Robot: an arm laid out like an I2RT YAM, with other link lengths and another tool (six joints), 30 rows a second.
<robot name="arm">
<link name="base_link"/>
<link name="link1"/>
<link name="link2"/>
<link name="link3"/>
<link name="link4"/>
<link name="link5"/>
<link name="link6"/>
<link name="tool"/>
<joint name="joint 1" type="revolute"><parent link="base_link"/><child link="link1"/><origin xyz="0 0 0.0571"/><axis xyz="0 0 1"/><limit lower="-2.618" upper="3.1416"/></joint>
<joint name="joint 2" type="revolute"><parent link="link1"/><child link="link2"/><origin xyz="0.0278 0.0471 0.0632" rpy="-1.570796 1.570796 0"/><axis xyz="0 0 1"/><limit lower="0" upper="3.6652"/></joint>
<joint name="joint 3" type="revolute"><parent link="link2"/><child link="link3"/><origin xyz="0 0.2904 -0.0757" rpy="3.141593 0 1.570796"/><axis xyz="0 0 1"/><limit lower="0" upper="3.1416"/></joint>
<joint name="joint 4" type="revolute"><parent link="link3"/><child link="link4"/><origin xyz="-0.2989 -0.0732 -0.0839" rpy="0 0 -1.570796"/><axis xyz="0 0 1"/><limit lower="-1.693" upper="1.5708"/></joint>
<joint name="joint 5" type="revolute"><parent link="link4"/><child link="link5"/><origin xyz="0.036 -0.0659 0.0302" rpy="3.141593 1.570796 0"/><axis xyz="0 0 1"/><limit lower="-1.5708" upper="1.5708"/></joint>
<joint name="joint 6" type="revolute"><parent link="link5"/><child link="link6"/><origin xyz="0 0.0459 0.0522" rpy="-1.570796 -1.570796 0"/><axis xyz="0 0 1"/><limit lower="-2.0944" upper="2.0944"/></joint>
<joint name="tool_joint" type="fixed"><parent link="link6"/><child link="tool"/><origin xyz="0.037 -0.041 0.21" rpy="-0.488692 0 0.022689"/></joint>
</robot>
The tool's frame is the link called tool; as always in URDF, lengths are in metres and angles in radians.
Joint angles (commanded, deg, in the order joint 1, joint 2, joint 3, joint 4, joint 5, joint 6), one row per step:
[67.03 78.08 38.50 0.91 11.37 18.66]
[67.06 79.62 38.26 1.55 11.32 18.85]
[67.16 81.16 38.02 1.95 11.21 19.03]
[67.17 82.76 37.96 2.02 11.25 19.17]
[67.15 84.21 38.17 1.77 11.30 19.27]
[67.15 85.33 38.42 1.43 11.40 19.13]
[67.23 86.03 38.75 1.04 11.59 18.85]
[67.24 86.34 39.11 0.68 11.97 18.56]
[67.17 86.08 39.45 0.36 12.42 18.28]
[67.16 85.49 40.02 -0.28 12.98 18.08]
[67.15 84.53 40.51 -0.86 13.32 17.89]
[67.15 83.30 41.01 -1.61 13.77 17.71]
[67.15 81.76 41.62 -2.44 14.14 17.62]
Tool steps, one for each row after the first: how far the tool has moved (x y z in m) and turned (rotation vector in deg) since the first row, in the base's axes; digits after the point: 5 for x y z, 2 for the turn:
[-0.00114 -0.00115 -0.01115 -0.95 0.59 -0.05]
[-0.00350 -0.00314 -0.02313 -2.11 1.30 0.02]
[-0.00493 -0.00648 -0.03496 -3.52 1.98 -0.10]
[-0.00586 -0.00943 -0.04451 -4.86 2.59 -0.22]
[-0.00635 -0.01199 -0.05147 -6.06 2.91 -0.21]
[-0.00639 -0.01323 -0.05481 -6.94 2.92 -0.09]
[-0.00476 -0.01395 -0.05489 -7.47 2.63 -0.17]
[-0.00178 -0.01377 -0.05087 -7.46 2.08 -0.38]
[0.00151 -0.01272 -0.04362 -7.22 1.42 -0.68]
[0.00416 -0.01074 -0.03431 -6.60 0.77 -0.83]
[0.00697 -0.00934 -0.02331 -5.90 0.01 -1.07]
[0.00968 -0.00711 -0.00949 -4.81 -0.76 -1.32]

